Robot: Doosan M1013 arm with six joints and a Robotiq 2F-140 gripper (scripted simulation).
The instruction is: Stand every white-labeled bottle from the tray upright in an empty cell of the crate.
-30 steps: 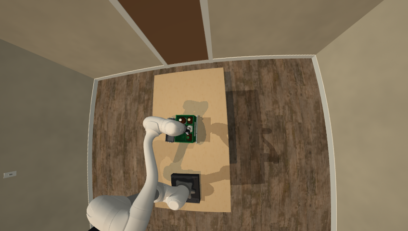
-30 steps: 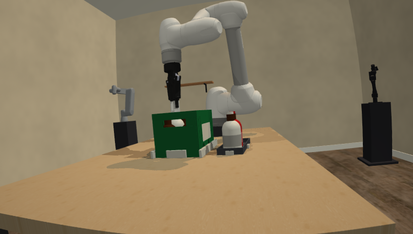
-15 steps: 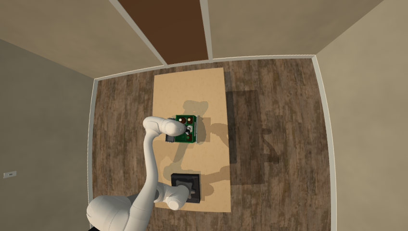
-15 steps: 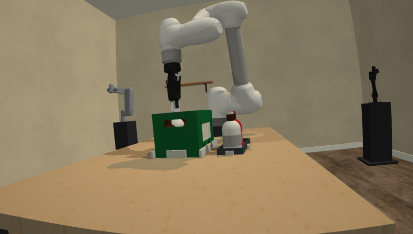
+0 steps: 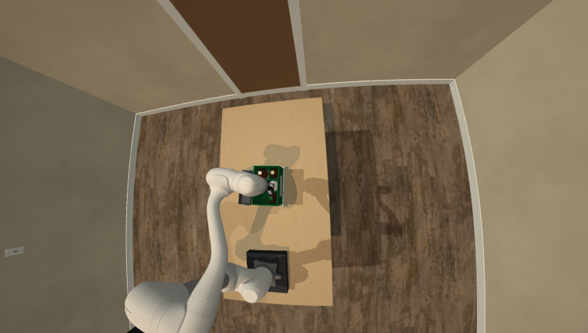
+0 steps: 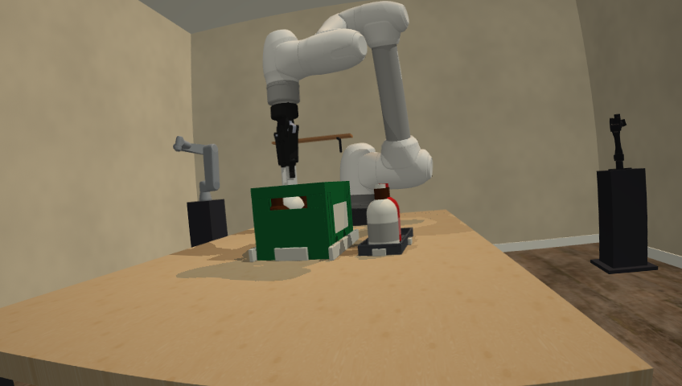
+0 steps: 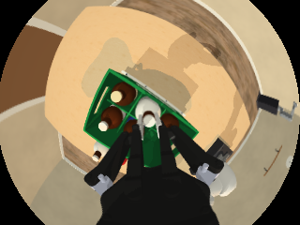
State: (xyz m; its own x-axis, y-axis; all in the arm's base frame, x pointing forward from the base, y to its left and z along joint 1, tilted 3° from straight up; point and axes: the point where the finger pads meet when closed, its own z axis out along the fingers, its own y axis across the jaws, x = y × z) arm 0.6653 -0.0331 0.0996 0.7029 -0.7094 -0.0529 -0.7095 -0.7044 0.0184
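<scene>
Now: hand 11 cm above the green crate and 4 cm to the right of it. Round my hand: white-labeled bottle (25 cm to the left, 11 cm below, 6 cm ahead); then dark tray (25 cm to the left, 18 cm below, 3 cm behind); then red-labeled bottle (25 cm to the left, 11 cm below, 3 cm behind).
</scene>
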